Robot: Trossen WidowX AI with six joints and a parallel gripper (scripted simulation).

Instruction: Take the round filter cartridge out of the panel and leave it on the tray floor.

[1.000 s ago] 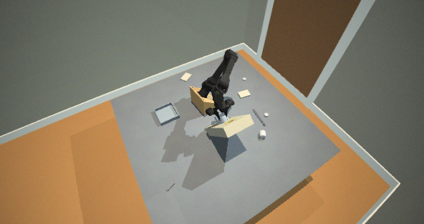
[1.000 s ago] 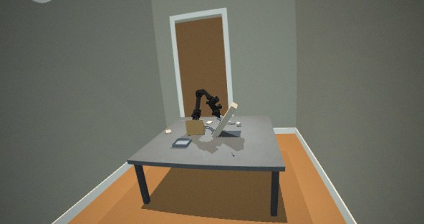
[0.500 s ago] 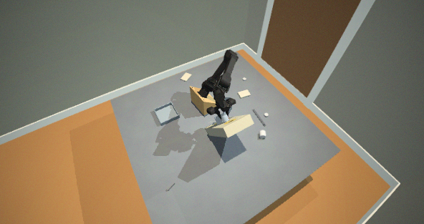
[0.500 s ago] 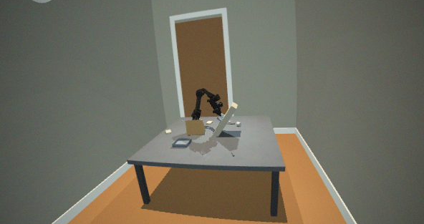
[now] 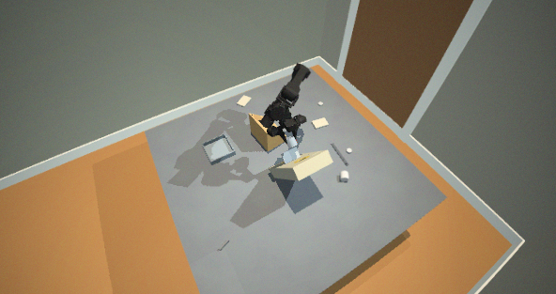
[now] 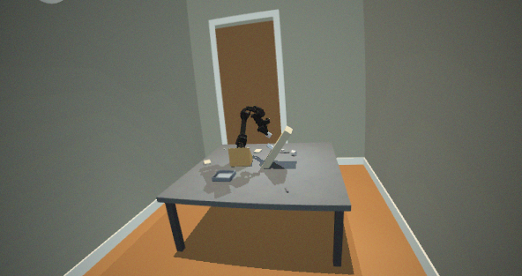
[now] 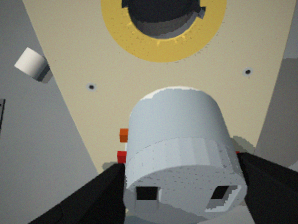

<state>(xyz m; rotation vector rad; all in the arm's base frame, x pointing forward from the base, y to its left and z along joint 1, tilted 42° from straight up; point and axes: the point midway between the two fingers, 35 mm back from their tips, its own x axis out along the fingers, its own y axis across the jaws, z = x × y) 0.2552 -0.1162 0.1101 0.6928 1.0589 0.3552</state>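
The blue-grey tray is 340 mm behind my gripper tip, 270 mm to the right of it and 260 mm below it. The rest, counted from my gripper tip: filter cartridge right at my gripper tip; cream service panel 70 mm ahead, 10 mm to the right, 110 mm below.
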